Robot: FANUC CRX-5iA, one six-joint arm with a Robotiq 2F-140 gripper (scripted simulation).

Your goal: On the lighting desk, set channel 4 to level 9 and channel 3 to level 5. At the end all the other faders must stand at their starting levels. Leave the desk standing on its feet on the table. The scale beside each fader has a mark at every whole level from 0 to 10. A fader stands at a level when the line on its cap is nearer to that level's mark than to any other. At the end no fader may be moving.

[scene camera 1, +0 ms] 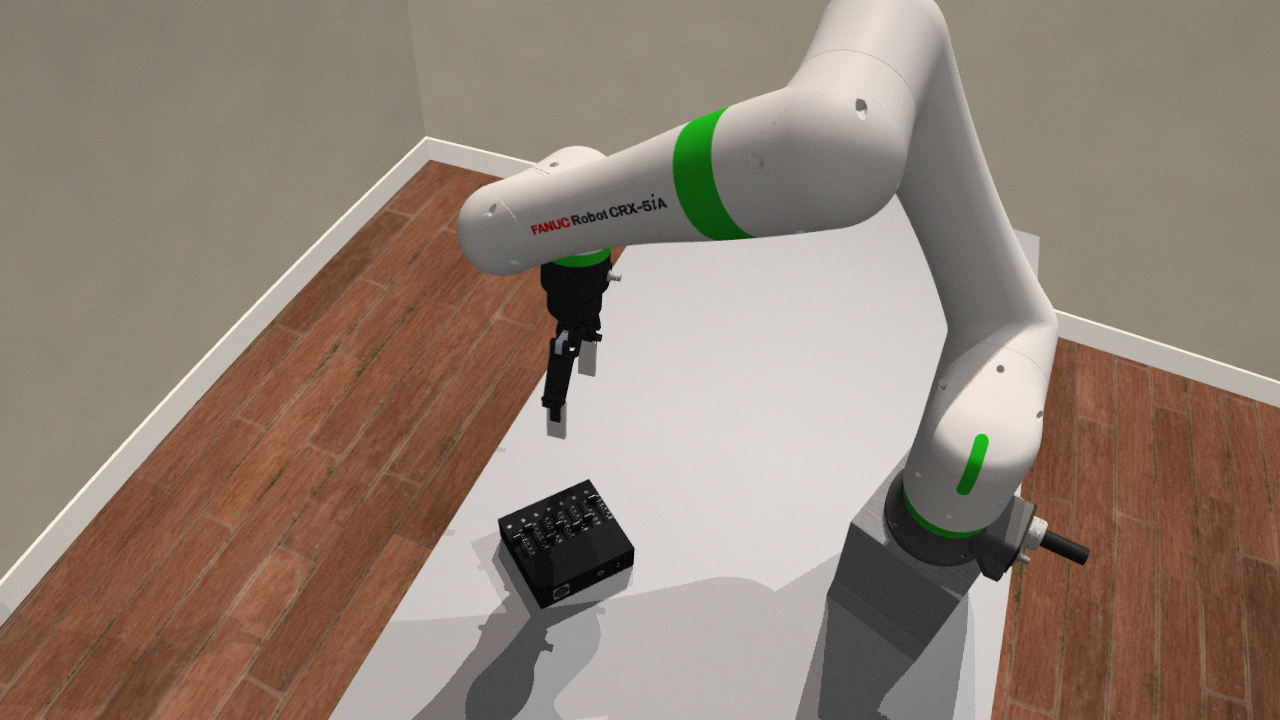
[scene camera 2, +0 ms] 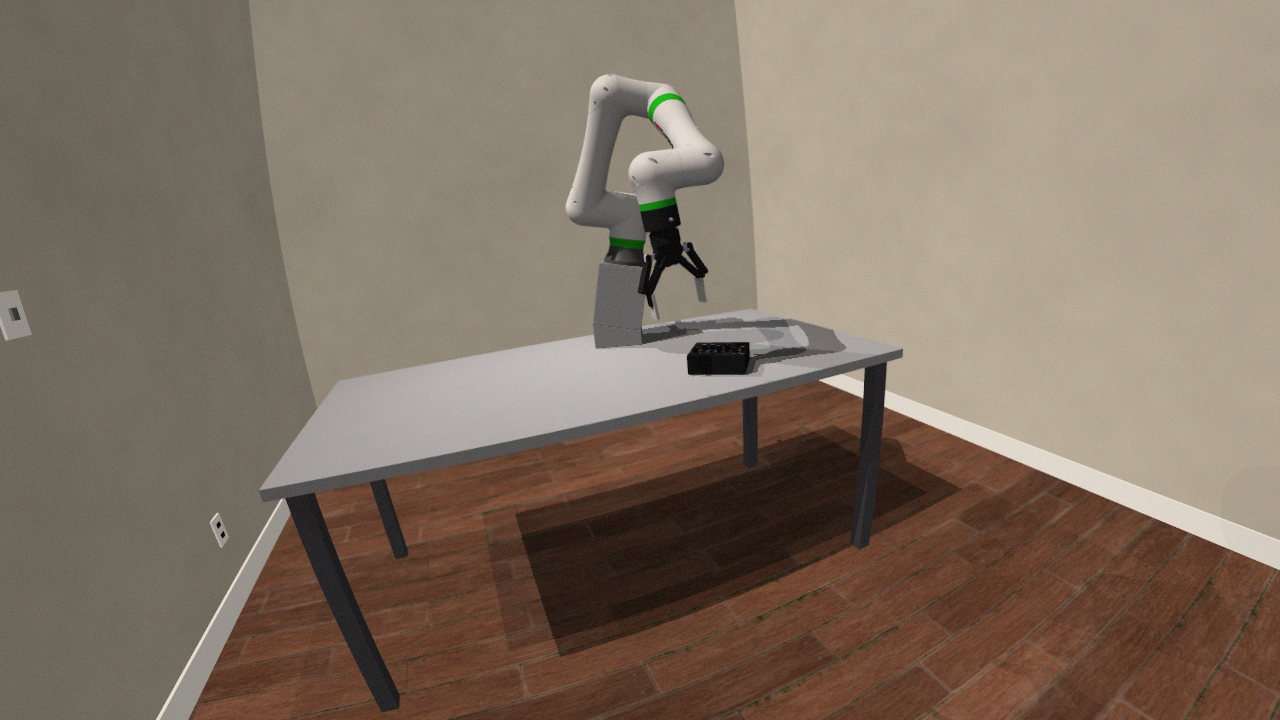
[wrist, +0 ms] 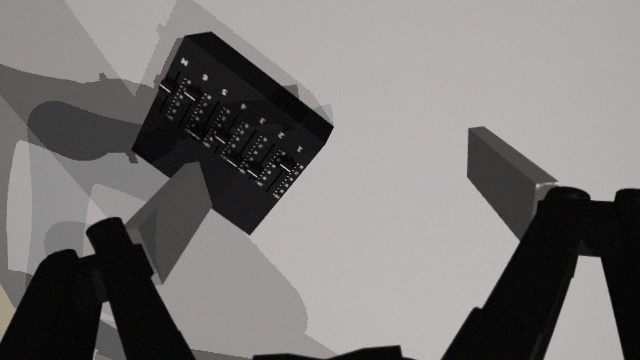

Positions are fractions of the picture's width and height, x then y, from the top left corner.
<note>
I see my gripper (scene camera 1: 0.45, 0.56).
My gripper also shows in the wrist view (wrist: 0.52, 0.47).
</note>
